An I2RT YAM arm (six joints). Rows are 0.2 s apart.
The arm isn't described. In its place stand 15 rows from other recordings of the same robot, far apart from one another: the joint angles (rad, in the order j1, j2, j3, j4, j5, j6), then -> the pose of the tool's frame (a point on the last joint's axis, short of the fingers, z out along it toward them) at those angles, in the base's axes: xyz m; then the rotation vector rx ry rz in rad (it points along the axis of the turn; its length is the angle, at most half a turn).
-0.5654, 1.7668, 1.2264, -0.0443, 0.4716, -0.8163 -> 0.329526 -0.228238 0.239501 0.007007 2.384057 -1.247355
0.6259, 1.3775, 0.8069, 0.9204, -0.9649, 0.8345 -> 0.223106 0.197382 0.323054 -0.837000 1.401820 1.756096
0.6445, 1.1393, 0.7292, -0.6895, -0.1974, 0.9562 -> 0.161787 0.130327 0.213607 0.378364 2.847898 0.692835
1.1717, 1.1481, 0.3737, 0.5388, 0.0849, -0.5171 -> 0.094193 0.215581 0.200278 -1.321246 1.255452 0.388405
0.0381, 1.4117, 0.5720, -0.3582, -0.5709, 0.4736 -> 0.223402 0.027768 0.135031 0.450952 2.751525 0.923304
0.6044, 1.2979, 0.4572, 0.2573, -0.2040, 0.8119 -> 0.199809 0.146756 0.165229 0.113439 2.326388 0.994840
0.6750, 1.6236, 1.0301, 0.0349, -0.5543, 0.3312 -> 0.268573 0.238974 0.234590 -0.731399 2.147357 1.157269
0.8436, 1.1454, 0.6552, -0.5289, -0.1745, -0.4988 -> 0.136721 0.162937 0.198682 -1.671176 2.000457 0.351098
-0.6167, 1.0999, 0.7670, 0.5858, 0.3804, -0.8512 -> 0.200408 -0.158279 0.352198 0.188995 1.487030 -1.466164
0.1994, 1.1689, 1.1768, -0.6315, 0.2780, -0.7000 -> 0.246110 0.039768 0.355196 -0.822524 2.070611 -0.583321
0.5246, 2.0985, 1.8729, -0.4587, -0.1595, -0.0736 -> 0.421036 0.250181 0.276268 -0.753630 2.150819 0.419150
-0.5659, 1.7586, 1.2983, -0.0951, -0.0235, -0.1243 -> 0.345316 -0.218353 0.259997 0.457148 2.100837 -0.380858
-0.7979, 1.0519, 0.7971, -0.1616, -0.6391, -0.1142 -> 0.179349 -0.153478 0.297573 0.245795 1.885521 0.019134
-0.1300, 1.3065, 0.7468, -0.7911, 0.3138, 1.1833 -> 0.210815 -0.038644 0.183840 1.739733 2.177435 -0.226417
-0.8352, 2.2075, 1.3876, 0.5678, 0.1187, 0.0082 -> 0.328282 -0.369006 0.160321 0.846073 1.675051 -0.685817
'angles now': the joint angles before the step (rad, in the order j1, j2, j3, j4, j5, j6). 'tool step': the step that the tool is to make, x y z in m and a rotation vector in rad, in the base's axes. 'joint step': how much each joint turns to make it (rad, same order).
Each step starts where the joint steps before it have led.
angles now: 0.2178, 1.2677, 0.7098, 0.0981, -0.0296, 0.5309
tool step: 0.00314, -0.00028, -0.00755, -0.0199, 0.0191, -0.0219
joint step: 0.0000, 0.0263, -0.0042, 0.0075, 0.0264, -0.0037
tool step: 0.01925, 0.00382, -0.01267, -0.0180, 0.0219, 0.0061
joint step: -0.0015, 0.1072, 0.0367, 0.0452, -0.0006, -0.0149
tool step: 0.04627, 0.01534, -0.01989, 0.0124, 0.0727, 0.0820
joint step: 0.0064, 0.2309, 0.1568, 0.0051, -0.0792, -0.0151
